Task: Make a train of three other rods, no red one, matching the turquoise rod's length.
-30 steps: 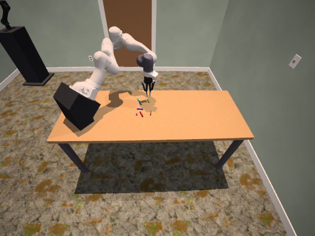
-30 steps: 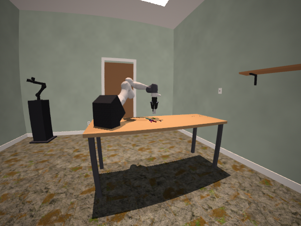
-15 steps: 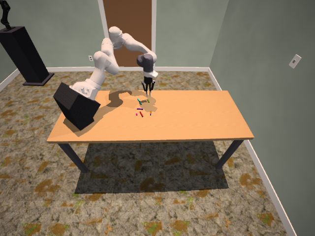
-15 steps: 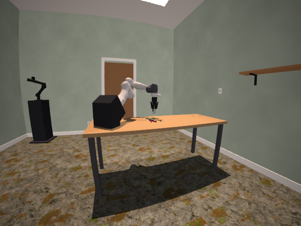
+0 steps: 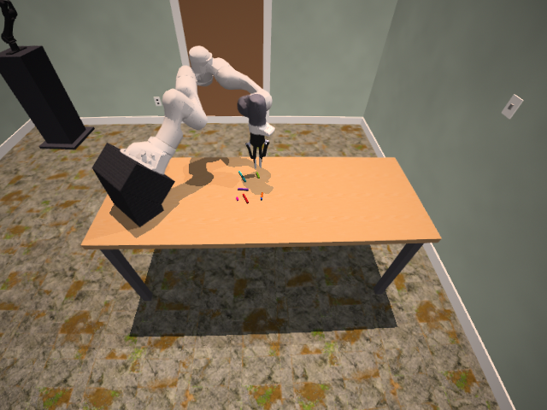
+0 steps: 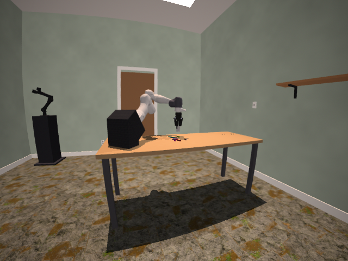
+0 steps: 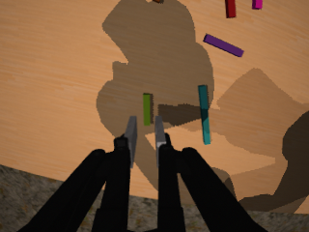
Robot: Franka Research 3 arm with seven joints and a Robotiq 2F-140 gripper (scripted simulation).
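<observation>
Now: the lime rod 9 cm below my hand. The rest, counted from my hand: purple rod: 7 cm behind, 13 cm to the right, 9 cm below; then turquoise rod: 9 cm behind, 2 cm to the right, 9 cm below; then orange rod: 4 cm ahead, 17 cm to the right, 9 cm below.
</observation>
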